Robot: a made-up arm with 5 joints.
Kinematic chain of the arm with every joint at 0, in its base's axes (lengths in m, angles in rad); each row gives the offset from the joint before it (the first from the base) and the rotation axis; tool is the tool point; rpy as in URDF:
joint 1: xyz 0 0 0.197 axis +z
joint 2: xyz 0 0 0 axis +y
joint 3: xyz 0.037 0 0.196 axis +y
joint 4: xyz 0.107 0 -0.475 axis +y
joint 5: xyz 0.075 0 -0.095 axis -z
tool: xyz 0 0 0 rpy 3.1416 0 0
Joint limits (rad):
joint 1: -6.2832..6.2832
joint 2: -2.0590..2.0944
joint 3: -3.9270..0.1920
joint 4: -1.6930..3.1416
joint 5: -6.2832..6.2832
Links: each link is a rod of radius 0.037 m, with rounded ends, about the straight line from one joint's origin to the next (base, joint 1, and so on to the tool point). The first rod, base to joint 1, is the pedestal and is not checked.
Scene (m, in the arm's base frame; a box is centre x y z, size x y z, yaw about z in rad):
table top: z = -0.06
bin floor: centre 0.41 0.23 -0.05 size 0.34 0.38 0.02 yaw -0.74
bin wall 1: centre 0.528 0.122 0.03 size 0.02 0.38 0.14 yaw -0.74
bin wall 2: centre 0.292 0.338 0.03 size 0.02 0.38 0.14 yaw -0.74
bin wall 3: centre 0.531 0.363 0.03 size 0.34 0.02 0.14 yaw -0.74
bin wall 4: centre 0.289 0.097 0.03 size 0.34 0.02 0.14 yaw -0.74
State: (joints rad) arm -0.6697 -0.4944 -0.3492 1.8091 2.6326
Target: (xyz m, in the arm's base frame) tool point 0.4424 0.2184 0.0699
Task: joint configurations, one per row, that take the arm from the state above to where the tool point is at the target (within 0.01 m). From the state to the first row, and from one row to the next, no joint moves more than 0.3 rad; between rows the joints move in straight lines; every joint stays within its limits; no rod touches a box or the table.
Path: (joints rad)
1: -0.4361 -0.5113 -0.6334 1.5415 2.6842
2: -0.2024 -0.5282 -0.9177 1.2738 2.7358
3: 0.0312 -0.5451 -1.2019 1.0062 2.7874
4: 0.2449 -0.3039 -1.0243 1.1746 2.7100
5: 0.4586 -0.0627 -0.8467 1.3429 2.6326

